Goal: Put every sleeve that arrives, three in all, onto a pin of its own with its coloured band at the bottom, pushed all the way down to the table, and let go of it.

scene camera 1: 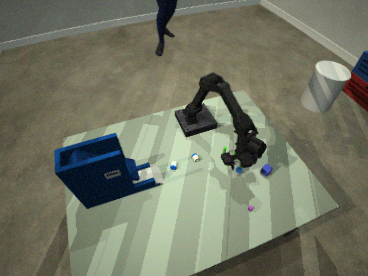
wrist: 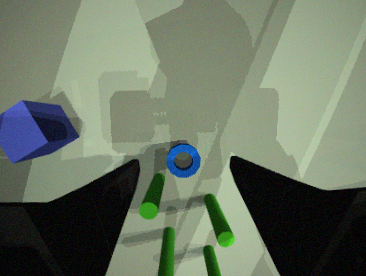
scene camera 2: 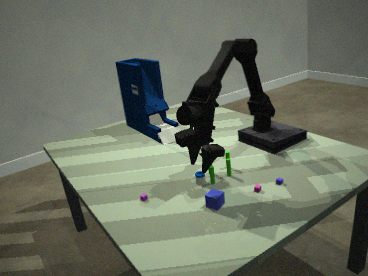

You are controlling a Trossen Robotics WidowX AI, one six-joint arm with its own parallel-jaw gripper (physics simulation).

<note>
My gripper is open and holds nothing. Also in view: a blue cube.
My gripper is seen too in the wrist view.
</note>
